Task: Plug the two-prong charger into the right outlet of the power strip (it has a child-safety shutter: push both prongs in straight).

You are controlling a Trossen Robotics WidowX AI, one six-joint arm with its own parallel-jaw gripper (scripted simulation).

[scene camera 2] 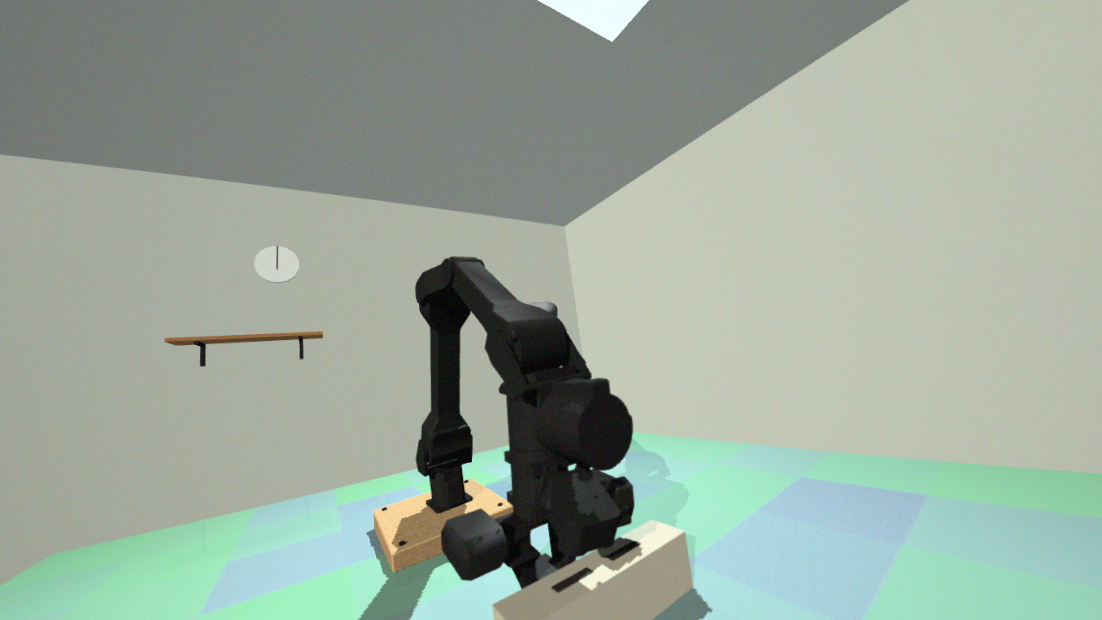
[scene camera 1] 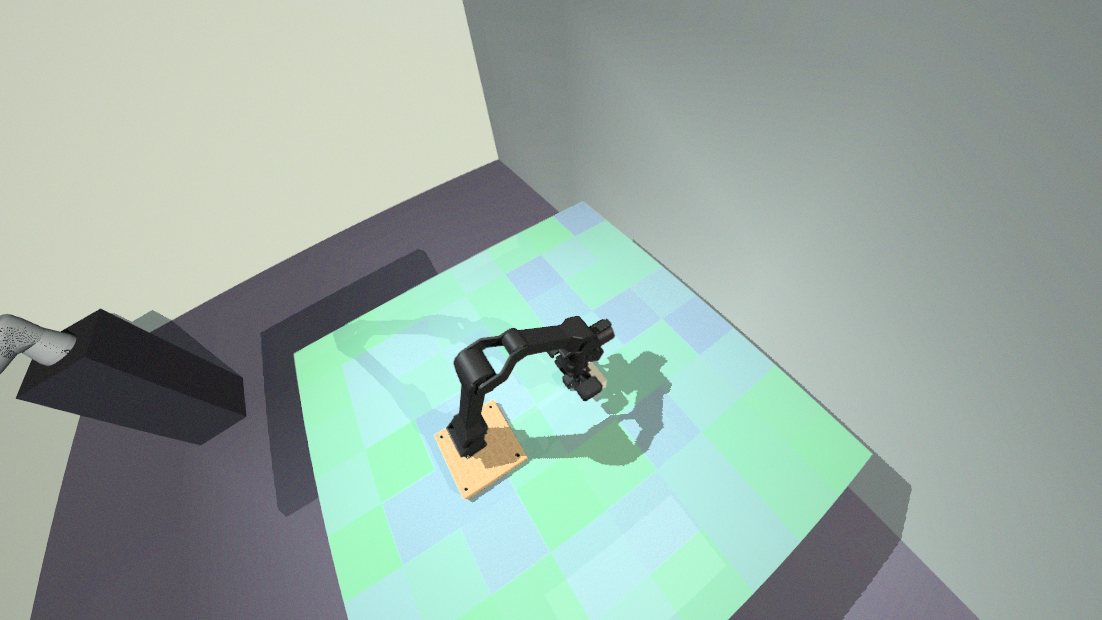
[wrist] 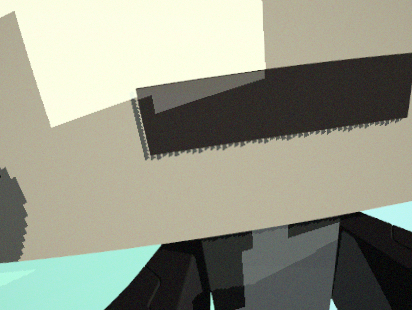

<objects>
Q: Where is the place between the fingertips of my gripper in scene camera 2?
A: At 548,599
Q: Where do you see a grey charger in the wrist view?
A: At 294,259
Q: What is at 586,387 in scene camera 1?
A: My gripper.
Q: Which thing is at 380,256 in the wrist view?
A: My gripper.
</objects>
